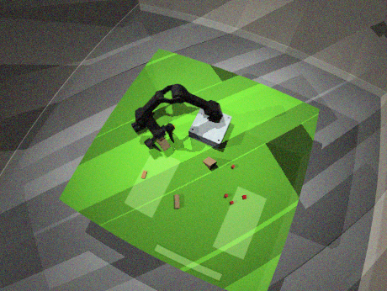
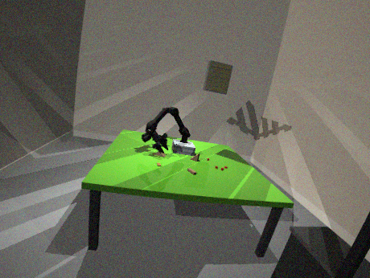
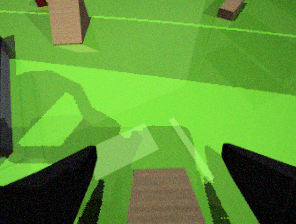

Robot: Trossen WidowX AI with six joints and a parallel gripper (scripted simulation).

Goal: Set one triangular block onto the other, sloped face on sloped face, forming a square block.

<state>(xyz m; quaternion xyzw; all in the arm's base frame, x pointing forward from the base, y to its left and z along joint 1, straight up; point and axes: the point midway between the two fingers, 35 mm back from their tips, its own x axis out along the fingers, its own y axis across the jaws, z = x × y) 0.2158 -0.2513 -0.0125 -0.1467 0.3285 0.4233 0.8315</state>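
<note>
Now: the small orange piece 150 mm behind my gripper tip, 40 mm below it and 10 mm to the right of it.
</note>
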